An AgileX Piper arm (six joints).
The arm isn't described. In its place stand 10 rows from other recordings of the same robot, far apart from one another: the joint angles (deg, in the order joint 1, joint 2, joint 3, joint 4, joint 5, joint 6), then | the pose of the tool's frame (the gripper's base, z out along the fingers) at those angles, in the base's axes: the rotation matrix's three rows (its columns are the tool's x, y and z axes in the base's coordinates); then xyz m.
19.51 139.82 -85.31 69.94 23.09 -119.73 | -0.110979 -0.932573 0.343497; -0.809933 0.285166 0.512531; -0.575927 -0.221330 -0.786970; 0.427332 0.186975 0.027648
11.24 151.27 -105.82 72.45 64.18 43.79 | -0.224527 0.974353 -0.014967; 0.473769 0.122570 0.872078; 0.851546 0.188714 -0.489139; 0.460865 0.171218 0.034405
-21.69 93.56 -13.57 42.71 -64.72 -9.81 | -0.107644 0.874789 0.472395; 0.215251 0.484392 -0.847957; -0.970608 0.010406 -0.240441; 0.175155 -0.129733 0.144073
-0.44 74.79 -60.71 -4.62 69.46 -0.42 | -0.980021 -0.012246 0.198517; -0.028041 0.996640 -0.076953; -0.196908 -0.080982 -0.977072; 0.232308 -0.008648 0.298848
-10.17 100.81 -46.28 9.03 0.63 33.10 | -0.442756 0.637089 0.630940; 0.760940 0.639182 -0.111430; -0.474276 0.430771 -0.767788; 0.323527 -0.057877 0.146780
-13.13 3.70 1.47 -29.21 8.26 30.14 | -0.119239 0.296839 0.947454; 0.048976 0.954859 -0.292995; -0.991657 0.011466 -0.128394; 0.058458 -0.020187 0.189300
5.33 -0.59 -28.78 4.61 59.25 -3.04 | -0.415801 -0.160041 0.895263; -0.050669 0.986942 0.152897; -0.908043 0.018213 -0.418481; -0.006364 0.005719 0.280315
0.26 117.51 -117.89 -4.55 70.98 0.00 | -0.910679 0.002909 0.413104; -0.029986 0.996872 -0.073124; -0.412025 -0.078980 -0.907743; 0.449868 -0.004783 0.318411
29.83 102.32 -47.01 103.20 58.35 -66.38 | -0.958288 -0.285687 0.008201; -0.072359 0.270274 0.960060; -0.276494 0.919421 -0.279672; 0.239333 0.224172 0.186282
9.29 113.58 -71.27 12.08 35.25 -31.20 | -0.802783 -0.524367 0.283864; -0.496477 0.851475 0.168822; -0.330228 -0.005404 -0.943886; 0.382211 0.073658 0.145966
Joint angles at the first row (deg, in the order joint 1, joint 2, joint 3, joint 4, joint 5, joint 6):
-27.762 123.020 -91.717 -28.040 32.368 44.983
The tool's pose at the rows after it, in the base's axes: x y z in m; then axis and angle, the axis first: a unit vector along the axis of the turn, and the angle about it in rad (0 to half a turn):
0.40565, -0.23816, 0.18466, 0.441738, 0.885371, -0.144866, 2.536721
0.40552, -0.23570, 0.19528, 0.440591, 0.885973, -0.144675, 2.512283
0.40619, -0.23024, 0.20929, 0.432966, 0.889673, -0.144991, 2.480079
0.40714, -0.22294, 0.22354, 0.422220, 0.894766, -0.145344, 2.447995
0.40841, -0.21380, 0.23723, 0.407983, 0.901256, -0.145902, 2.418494
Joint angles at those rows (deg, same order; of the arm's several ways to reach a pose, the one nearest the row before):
-27.644 121.843 -91.739 -28.054 32.129 44.963
-27.396 120.560 -91.748 -28.024 32.023 44.884
-26.777 118.861 -91.755 -28.006 31.861 44.308
-25.929 117.115 -91.754 -27.990 31.755 43.547
-24.836 115.416 -91.752 -27.990 31.763 42.581

